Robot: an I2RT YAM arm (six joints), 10 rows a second.
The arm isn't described. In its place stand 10 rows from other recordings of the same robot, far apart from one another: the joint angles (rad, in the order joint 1, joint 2, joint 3, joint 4, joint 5, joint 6), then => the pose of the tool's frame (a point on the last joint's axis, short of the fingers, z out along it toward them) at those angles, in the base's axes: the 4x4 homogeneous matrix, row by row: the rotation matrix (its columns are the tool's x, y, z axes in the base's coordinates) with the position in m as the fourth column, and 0 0 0 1 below.
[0.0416, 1.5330, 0.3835, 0.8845, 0.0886, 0.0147] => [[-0.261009, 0.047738, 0.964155, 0.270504], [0.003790, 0.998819, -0.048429, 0.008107], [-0.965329, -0.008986, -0.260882, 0.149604], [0, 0, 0, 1]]
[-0.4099, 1.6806, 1.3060, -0.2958, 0.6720, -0.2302] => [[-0.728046, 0.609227, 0.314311, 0.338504], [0.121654, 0.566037, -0.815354, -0.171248], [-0.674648, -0.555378, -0.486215, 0.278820], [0, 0, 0, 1]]
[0.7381, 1.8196, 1.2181, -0.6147, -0.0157, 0.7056] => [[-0.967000, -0.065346, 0.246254, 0.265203], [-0.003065, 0.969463, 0.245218, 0.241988], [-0.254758, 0.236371, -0.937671, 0.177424], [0, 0, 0, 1]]
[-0.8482, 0.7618, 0.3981, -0.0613, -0.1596, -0.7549] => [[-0.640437, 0.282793, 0.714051, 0.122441], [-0.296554, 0.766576, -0.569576, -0.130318], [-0.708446, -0.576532, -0.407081, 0.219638], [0, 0, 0, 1]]
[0.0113, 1.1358, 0.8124, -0.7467, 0.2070, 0.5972] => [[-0.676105, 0.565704, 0.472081, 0.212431], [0.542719, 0.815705, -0.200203, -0.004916], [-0.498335, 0.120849, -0.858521, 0.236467], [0, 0, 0, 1]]
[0.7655, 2.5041, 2.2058, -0.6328, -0.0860, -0.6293] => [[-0.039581, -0.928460, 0.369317, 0.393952], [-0.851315, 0.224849, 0.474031, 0.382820], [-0.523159, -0.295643, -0.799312, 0.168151], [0, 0, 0, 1]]
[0.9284, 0.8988, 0.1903, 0.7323, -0.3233, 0.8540] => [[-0.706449, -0.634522, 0.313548, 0.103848], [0.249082, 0.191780, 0.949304, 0.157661], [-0.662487, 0.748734, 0.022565, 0.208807], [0, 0, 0, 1]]
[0.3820, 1.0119, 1.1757, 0.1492, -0.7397, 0.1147] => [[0.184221, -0.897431, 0.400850, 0.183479], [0.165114, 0.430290, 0.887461, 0.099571], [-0.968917, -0.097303, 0.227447, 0.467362], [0, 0, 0, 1]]
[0.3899, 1.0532, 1.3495, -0.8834, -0.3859, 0.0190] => [[-0.524478, -0.632141, 0.570369, 0.175499], [-0.196498, 0.741684, 0.641321, 0.086606], [-0.828439, 0.224282, -0.513212, 0.412579], [0, 0, 0, 1]]
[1.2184, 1.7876, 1.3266, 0.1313, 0.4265, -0.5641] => [[0.290188, -0.667671, 0.685570, 0.160020], [-0.621198, 0.413522, 0.665667, 0.392469], [-0.727945, -0.619043, -0.294757, 0.281620], [0, 0, 0, 1]]
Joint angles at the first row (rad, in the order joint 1, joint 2, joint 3, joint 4, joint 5, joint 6):
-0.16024, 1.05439, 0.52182, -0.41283, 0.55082, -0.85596
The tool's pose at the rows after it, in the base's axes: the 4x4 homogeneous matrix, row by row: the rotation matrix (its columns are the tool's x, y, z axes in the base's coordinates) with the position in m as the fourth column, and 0 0 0 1 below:
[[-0.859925, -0.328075, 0.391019, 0.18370], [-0.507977, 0.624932, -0.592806, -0.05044], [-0.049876, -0.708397, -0.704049, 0.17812], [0, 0, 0, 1]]
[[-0.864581, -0.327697, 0.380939, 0.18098], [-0.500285, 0.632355, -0.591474, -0.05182], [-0.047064, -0.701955, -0.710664, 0.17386], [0, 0, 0, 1]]
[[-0.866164, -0.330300, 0.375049, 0.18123], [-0.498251, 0.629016, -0.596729, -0.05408], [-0.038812, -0.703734, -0.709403, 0.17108], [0, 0, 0, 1]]
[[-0.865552, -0.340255, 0.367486, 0.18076], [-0.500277, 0.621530, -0.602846, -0.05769], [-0.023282, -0.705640, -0.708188, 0.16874], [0, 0, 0, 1]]
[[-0.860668, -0.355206, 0.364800, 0.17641], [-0.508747, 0.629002, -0.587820, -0.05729], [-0.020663, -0.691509, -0.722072, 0.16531], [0, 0, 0, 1]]
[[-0.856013, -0.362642, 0.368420, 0.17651], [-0.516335, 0.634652, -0.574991, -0.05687], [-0.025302, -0.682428, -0.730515, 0.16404], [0, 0, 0, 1]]
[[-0.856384, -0.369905, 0.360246, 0.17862], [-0.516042, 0.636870, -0.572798, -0.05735], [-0.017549, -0.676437, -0.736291, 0.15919], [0, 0, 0, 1]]
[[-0.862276, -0.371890, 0.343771, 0.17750], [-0.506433, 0.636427, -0.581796, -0.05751], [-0.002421, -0.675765, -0.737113, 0.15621], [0, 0, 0, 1]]
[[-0.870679, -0.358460, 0.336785, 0.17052], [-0.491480, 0.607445, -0.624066, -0.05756], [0.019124, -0.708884, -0.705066, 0.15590], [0, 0, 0, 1]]
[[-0.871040, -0.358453, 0.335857, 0.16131], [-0.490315, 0.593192, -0.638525, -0.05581], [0.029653, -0.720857, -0.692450, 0.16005], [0, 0, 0, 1]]
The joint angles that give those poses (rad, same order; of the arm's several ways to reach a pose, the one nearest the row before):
-0.17110, 1.05999, 0.49822, -0.40461, 0.54401, -0.85738
-0.18173, 1.05846, 0.48221, -0.39900, 0.53855, -0.85595
-0.19316, 1.06802, 0.47438, -0.37976, 0.53942, -0.86901
-0.21279, 1.07444, 0.46646, -0.36088, 0.53709, -0.89767
-0.21895, 1.06090, 0.44982, -0.36944, 0.51732, -0.90504
-0.21920, 1.06404, 0.44791, -0.36892, 0.50193, -0.90628
-0.21933, 1.09119, 0.44260, -0.34807, 0.50145, -0.90574
-0.21909, 1.09884, 0.43591, -0.34799, 0.51573, -0.90055
-0.21936, 1.05794, 0.40691, -0.33722, 0.56549, -0.91496
-0.21796, 0.99099, 0.39334, -0.38080, 0.58331, -0.92601

